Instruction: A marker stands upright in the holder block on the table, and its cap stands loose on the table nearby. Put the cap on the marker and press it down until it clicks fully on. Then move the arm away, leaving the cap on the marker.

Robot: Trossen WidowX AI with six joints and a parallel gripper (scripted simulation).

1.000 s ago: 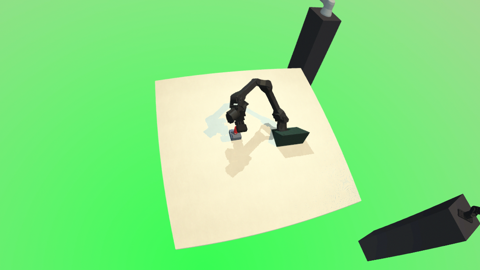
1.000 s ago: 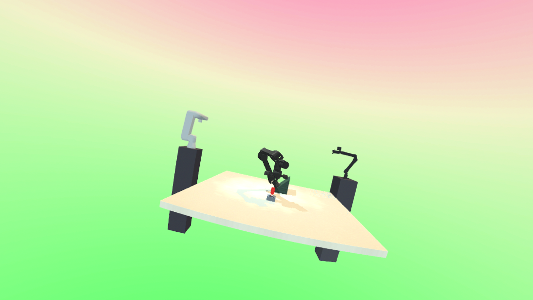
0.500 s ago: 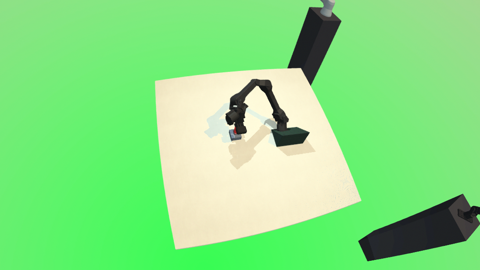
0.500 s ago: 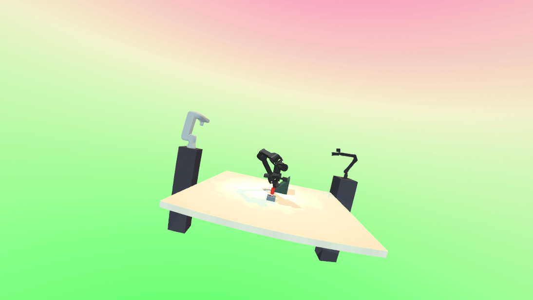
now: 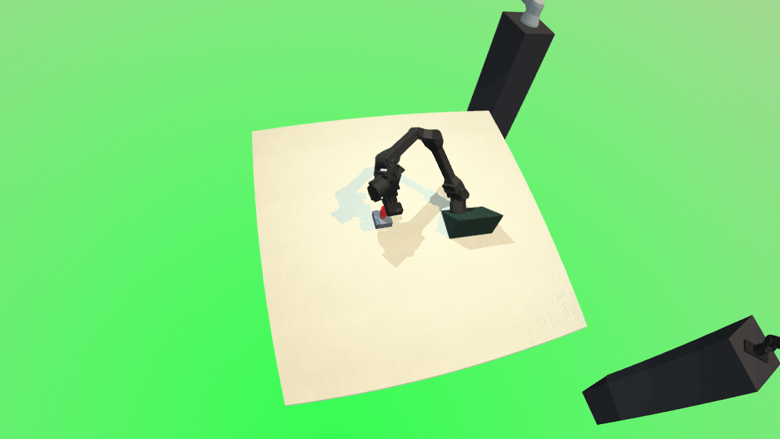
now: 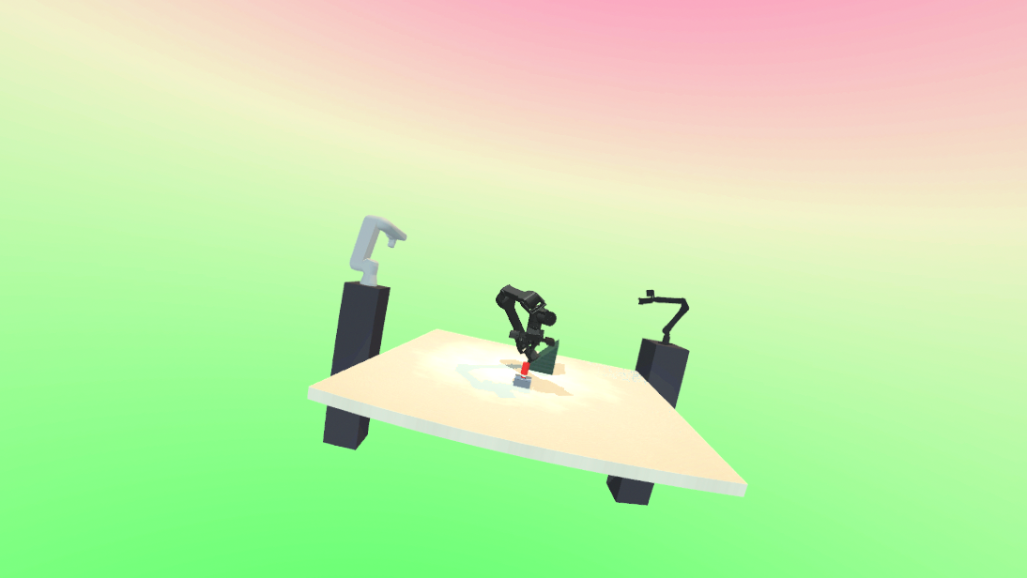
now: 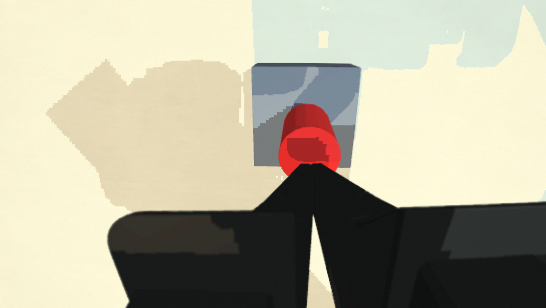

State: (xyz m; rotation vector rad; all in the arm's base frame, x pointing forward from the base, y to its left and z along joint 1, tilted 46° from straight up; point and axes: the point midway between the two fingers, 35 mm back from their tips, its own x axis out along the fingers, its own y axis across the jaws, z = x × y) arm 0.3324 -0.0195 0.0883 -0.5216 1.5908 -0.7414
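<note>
The red cap lies 4 cm below my gripper tip. Round my gripper tip: holder block 10 cm below.
</note>
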